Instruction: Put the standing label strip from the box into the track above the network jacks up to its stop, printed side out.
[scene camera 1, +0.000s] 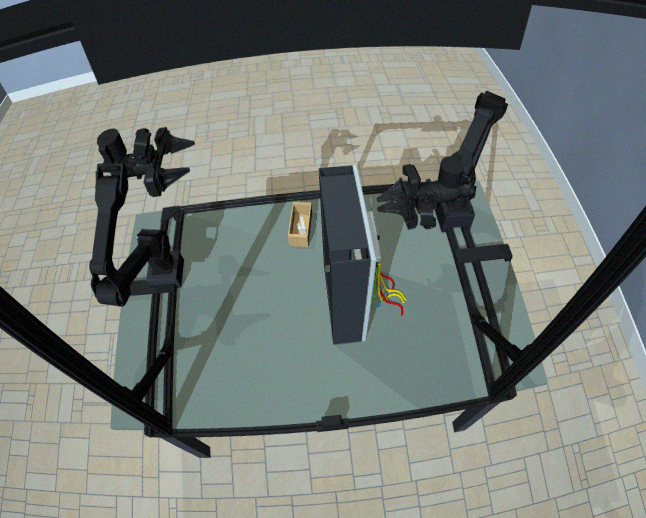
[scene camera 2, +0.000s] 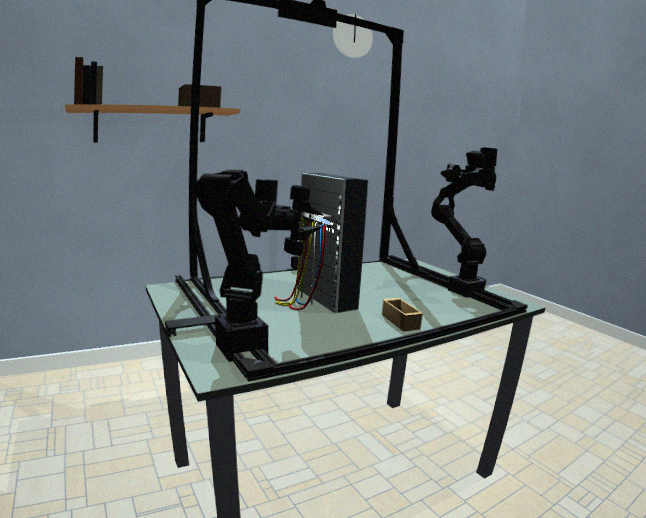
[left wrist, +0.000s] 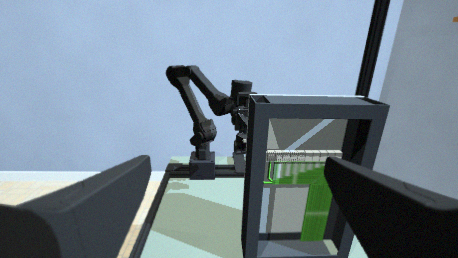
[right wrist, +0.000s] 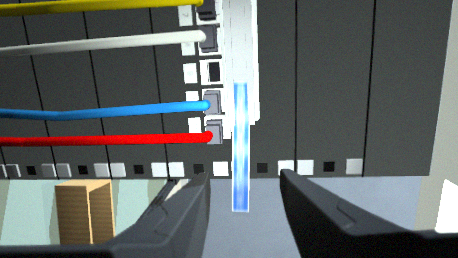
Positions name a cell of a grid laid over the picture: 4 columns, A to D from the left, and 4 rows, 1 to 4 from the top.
Labels:
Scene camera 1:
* my left gripper: B2
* my right gripper: C2
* box: B2
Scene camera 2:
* my left gripper: C2
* my right gripper: B2
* box: C3
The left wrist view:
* my left gripper: C3
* my right gripper: C3
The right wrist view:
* my right gripper: C3
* blue-white label strip: C3
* box: A4

